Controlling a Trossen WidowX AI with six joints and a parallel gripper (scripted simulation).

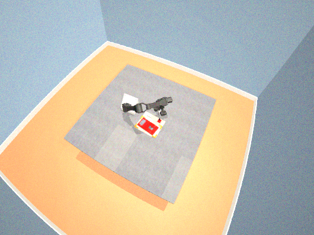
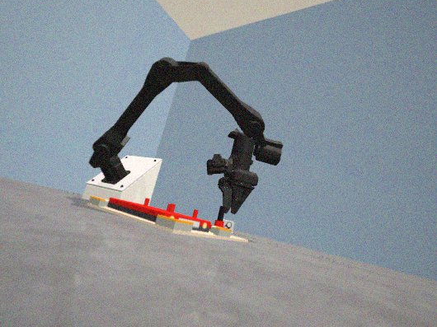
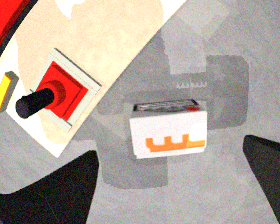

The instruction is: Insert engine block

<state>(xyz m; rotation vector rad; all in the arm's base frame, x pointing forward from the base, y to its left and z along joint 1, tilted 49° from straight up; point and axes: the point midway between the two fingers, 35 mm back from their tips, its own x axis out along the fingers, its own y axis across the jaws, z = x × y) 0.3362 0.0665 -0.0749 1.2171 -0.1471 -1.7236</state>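
Right now the engine block is 4 cm below my gripper tip. Round my gripper tip: cream base plate: 4 cm behind, 18 cm to the right, 4 cm below.
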